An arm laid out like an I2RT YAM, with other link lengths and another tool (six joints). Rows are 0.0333 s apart.
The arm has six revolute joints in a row. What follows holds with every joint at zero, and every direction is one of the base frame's.
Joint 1 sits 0.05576 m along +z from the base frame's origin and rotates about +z.
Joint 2 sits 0.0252 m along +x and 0.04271 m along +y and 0.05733 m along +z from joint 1 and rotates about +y.
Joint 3 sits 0.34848 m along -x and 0.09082 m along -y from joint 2 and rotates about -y.
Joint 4 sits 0.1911 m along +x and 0.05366 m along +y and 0.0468 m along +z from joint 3 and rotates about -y.
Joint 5 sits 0.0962 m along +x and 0.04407 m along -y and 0.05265 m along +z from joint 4 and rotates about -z.
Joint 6 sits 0.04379 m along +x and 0.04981 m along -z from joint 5 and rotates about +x.
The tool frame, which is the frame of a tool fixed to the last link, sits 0.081 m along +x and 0.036 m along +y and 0.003 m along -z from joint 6; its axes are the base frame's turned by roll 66.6, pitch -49.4 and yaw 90 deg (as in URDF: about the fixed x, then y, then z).
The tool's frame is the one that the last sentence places.
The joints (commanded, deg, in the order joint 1, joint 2, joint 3, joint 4, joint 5, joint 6), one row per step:
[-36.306 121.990 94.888 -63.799 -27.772 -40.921]
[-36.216 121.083 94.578 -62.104 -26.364 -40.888]
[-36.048 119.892 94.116 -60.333 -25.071 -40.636]
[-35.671 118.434 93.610 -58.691 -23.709 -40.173]
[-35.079 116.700 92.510 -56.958 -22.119 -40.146]
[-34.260 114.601 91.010 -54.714 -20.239 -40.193]
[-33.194 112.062 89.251 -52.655 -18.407 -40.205]
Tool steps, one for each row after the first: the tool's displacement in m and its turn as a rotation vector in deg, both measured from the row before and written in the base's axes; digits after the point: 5 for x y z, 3 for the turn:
[0.00178 -0.00359 0.00206 -2.482 -1.003 0.055]
[0.00182 -0.00265 0.00384 -2.444 -1.175 -0.118]
[0.00186 -0.00103 0.00565 -2.476 -1.175 -0.166]
[0.00009 0.00125 0.00522 -2.646 -1.011 0.355]
[0.00023 0.00221 0.00601 -3.155 -1.295 0.527]
[-0.00099 0.00500 0.00793 -3.065 -1.372 0.661]

